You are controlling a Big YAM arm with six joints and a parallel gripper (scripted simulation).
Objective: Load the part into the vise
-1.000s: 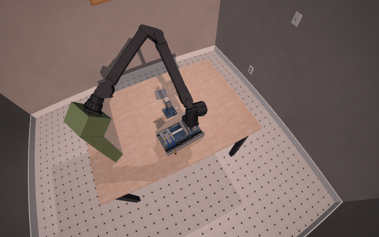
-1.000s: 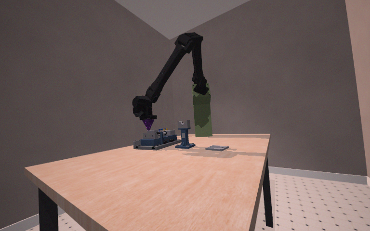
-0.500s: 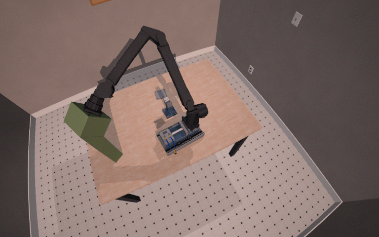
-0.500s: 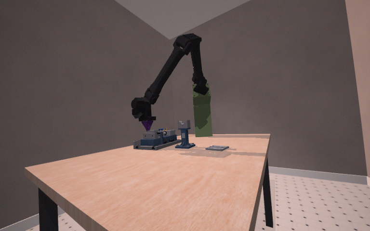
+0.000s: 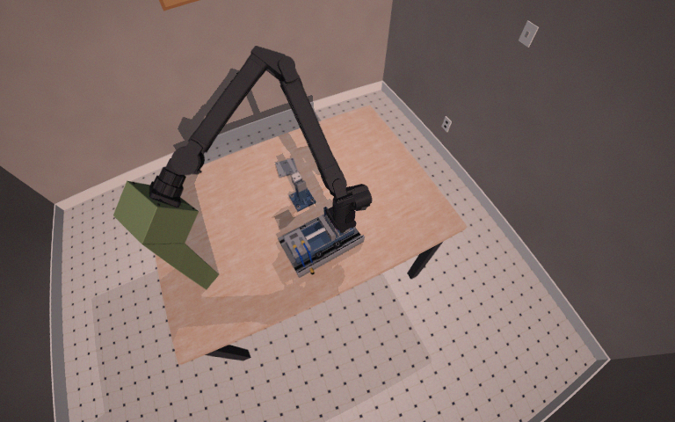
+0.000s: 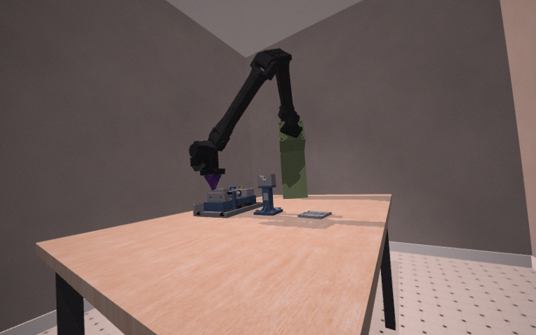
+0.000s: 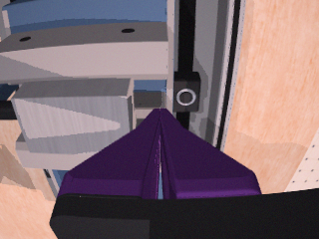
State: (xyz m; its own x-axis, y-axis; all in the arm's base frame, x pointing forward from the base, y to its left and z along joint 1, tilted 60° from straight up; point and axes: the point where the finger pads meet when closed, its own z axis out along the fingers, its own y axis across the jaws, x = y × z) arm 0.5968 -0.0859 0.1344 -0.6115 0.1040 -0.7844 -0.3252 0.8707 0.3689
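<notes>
My gripper is now 2 cm past the part, 4 cm to the right of it and 2 cm above it. Also, from my hand: fixed jaw (5 cm to the left, 3 cm below); then work stop rod (5 cm behind, 8 cm to the left, 2 cm below); then moving jaw (5 cm behind, 2 cm to the left, 3 cm below).
</notes>
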